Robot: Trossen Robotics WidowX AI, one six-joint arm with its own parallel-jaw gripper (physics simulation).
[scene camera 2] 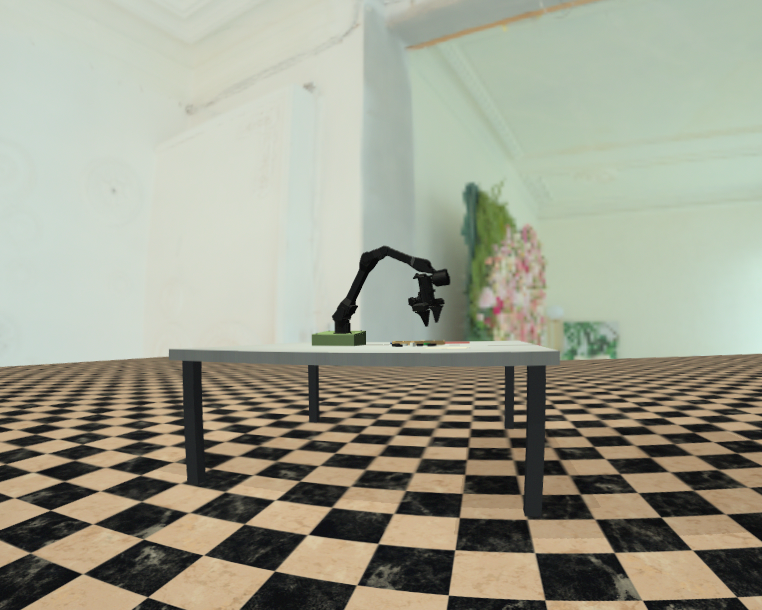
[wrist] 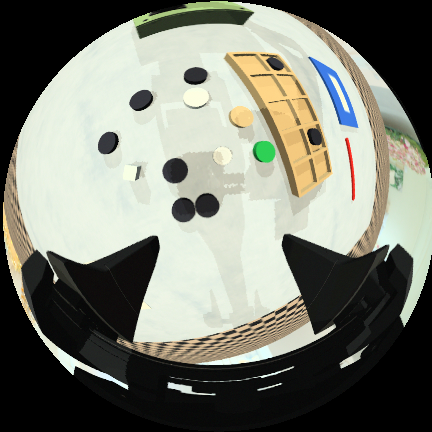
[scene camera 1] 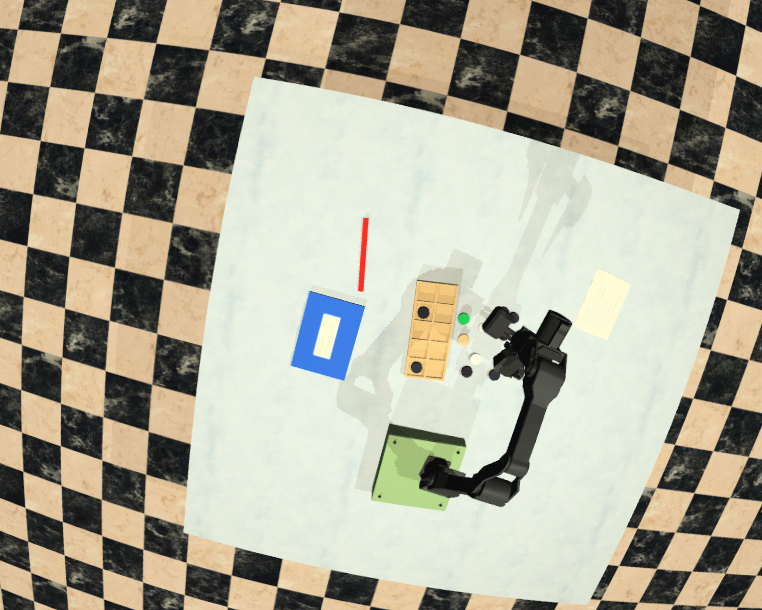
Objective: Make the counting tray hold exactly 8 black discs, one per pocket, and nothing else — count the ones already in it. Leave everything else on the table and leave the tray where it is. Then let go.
Labels:
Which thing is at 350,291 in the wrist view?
My gripper.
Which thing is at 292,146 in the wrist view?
A tan counting tray.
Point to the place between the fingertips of my gripper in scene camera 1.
At 510,323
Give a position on a tan counting tray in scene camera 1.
429,341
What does my gripper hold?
Nothing.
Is my gripper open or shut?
Open.

